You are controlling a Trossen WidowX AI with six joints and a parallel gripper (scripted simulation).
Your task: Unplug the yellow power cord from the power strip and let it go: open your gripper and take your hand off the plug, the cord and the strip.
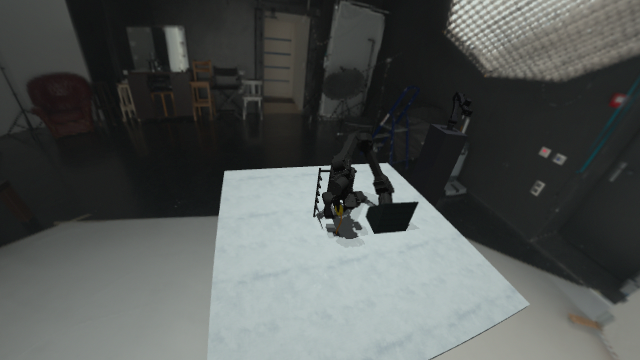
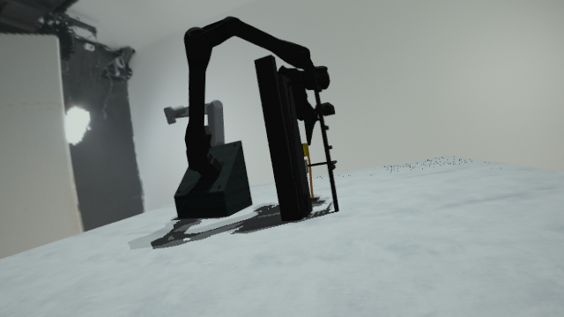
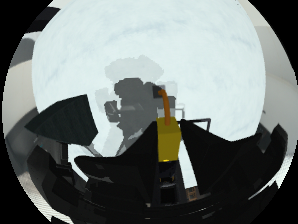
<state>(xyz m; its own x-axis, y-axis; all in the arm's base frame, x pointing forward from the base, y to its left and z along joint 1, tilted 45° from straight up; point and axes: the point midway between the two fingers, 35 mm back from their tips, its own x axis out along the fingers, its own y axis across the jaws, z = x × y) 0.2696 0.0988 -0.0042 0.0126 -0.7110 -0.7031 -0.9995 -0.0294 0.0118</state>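
Right now the yellow plug is 10 mm ahead of my gripper tip and 50 mm to the right of it.
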